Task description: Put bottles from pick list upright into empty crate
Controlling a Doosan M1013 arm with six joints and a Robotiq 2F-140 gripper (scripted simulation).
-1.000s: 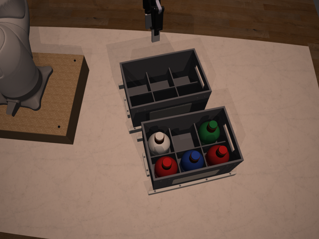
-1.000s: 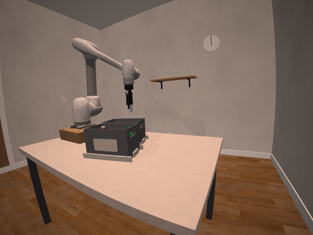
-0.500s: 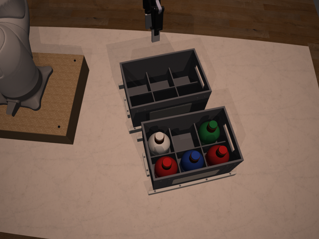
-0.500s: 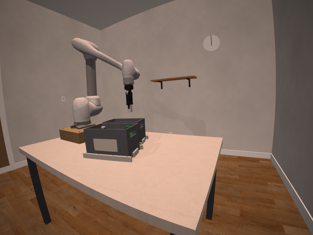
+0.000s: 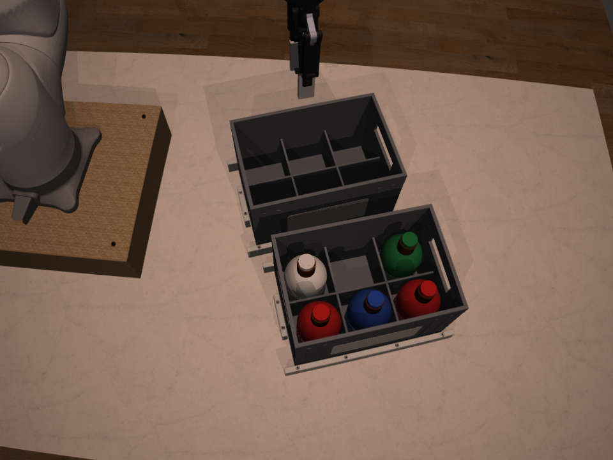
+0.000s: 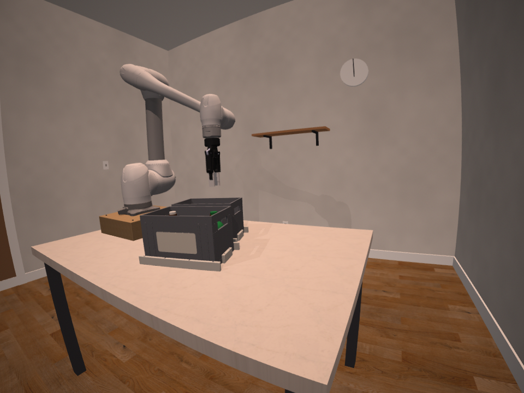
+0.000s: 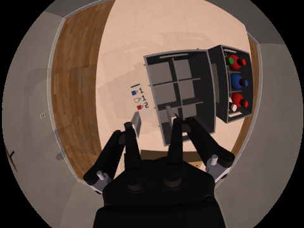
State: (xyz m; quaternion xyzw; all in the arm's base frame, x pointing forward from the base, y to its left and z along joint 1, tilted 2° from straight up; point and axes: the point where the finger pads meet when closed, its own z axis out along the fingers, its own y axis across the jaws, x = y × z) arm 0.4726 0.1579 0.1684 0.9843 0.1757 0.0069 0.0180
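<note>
Now: hand 340 mm to the left of the blue bottle, 180 mm above it and 160 mm short of it. Also, from my hand: green bottle (240 mm to the right, 210 mm ahead, 180 mm below); pick list (260 mm below, 40 mm to the left, 30 mm behind); white bottle (300 mm to the right, 180 mm below, 50 mm ahead).
</note>
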